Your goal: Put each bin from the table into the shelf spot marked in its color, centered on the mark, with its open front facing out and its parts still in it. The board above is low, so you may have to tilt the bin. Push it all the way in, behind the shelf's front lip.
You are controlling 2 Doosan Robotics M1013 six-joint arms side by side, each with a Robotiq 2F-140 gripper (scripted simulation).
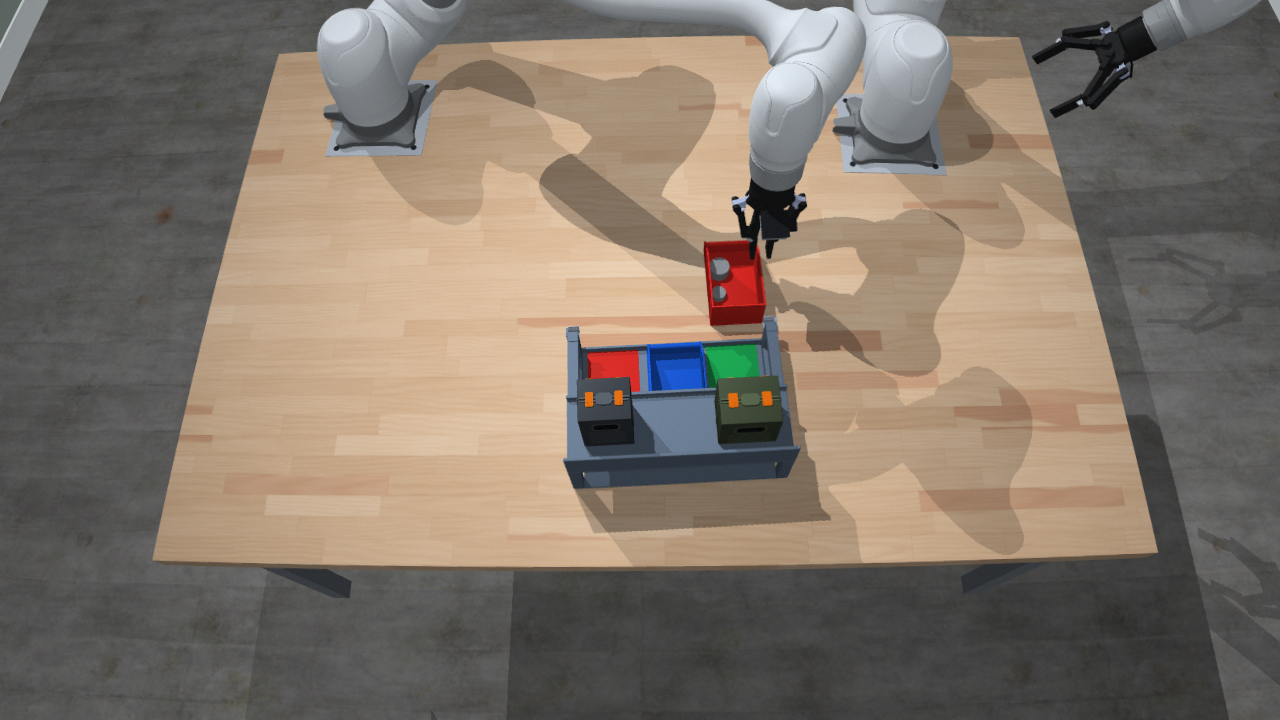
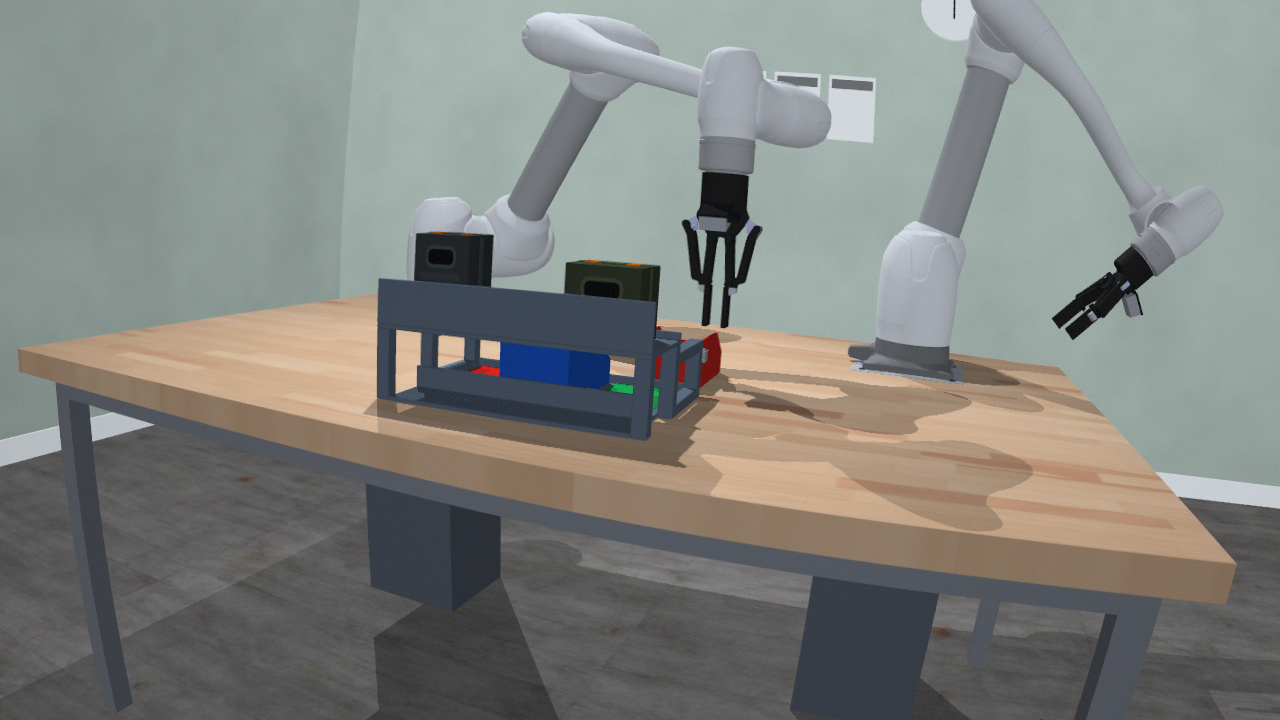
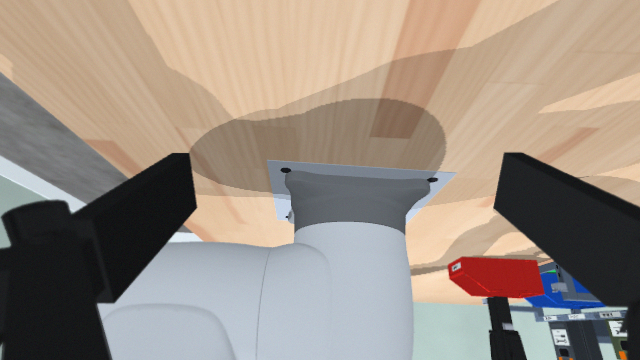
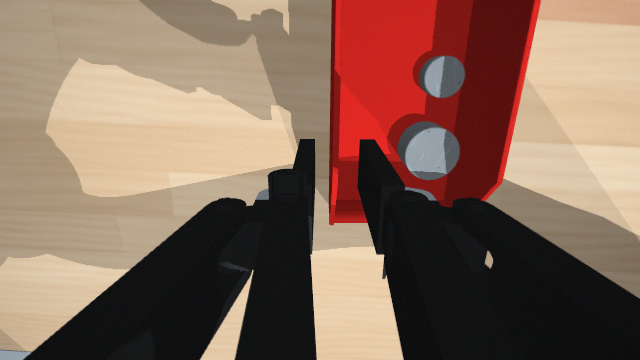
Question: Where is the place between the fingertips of my right gripper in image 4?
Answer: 336, 163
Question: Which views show the red bin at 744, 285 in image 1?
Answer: Image 1, image 2, image 3 and image 4: all of them.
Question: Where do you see a blue bin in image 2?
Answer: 581, 369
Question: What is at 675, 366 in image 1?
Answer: A blue bin.
